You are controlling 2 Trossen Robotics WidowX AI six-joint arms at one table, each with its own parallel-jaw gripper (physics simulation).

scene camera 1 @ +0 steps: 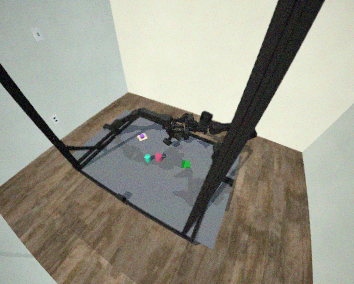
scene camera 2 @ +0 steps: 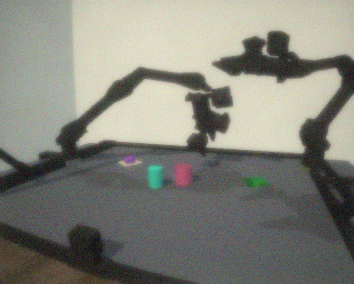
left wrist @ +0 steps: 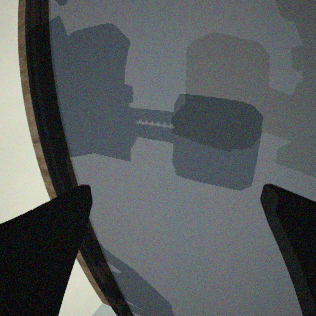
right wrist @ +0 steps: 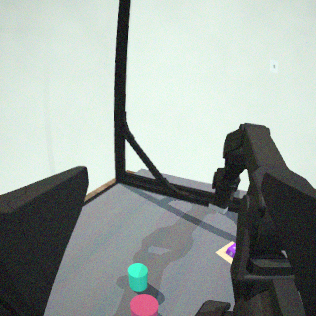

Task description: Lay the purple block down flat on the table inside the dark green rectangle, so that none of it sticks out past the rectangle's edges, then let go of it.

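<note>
The purple block rests on a cream square at the left of the table. The green rectangle lies on the table right of the two cylinders, partly in shadow. My left gripper is open and empty, pointing down over the back of the table, right of the purple block. My right gripper is open and empty, high above the table's back. An arm partly hides the cream square in the right wrist view.
A teal cylinder and a pink cylinder stand upright, side by side, between the purple block and the green rectangle. A dark frame edges the table. Both arms' shadows cross the table top.
</note>
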